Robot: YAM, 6 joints.
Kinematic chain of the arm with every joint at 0, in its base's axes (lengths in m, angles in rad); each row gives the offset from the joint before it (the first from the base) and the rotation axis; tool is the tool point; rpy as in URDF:
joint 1: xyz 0 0 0.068 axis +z
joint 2: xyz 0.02 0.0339 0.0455 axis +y
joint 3: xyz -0.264 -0.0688 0 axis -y
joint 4: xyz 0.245 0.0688 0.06 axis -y
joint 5: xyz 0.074 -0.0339 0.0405 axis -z
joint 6: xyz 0.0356 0 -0.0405 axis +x
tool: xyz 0 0 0 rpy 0 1.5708 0
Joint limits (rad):
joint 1: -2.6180..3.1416
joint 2: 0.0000..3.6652
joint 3: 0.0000..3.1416
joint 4: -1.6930..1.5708
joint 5: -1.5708..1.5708
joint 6: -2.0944..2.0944
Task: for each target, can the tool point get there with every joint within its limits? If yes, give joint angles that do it. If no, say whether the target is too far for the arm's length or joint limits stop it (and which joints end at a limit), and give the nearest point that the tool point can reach.
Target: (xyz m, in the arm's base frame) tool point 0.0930 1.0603 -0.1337
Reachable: no: too far | nearest point 0.0550 0.6266 -0.0307 | short by 0.447 m
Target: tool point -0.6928 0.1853 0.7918
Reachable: no: too far | nearest point -0.4526 0.1211 0.5499 | short by 0.347 m
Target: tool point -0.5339 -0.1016 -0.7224
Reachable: no: too far | nearest point -0.3842 -0.0081 -0.3530 | short by 0.409 m
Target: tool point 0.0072 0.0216 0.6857
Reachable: yes | joints -0.6360 1.3483 2.8635 -0.8039 -0.6537 1.1758
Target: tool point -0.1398 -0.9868 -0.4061
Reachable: no: too far | nearest point -0.0803 -0.5669 -0.1804 | short by 0.480 m
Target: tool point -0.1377 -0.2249 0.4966
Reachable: yes | joints -2.0922 1.2213 1.3222 0.3841 0.2093 -0.2953
